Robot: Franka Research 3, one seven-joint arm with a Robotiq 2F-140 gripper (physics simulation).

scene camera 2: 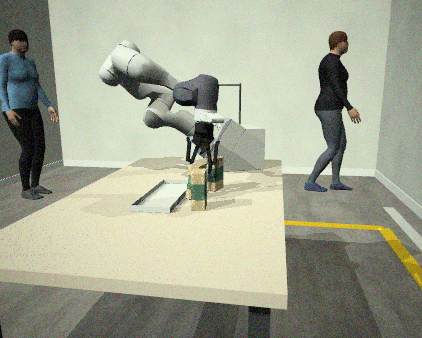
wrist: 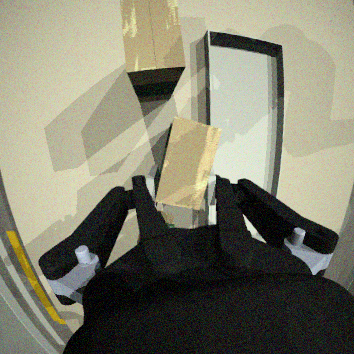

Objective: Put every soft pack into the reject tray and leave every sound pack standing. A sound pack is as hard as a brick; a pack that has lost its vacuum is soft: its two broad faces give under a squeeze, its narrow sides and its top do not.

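Three tan packs with green bands stand upright on the table. The pack nearest the scene camera [scene camera 2: 198, 192] [wrist: 152, 40] stands clear of the gripper. The middle pack [scene camera 2: 189, 190] [wrist: 187, 165] stands turned slightly between the fingers and is largely hidden in the scene view. The far pack [scene camera 2: 217, 176] [wrist: 169, 218] shows as a small part under the gripper in the wrist view. My gripper [scene camera 2: 200, 163] [wrist: 177, 173] is partly open, pointing down, its fingers close on both sides of the middle pack's top; whether they touch it I cannot tell. The reject tray [scene camera 2: 151, 209] [wrist: 279, 100] is empty beside the packs.
The pale table [scene camera 2: 150, 255] carries the packs and tray. A grey block [scene camera 2: 250, 150] stands behind by the arm's base. One person [scene camera 2: 22, 85] stands at the left and another [scene camera 2: 332, 95] at the right, both beyond the table. A yellow line [scene camera 2: 335, 225] crosses the floor.
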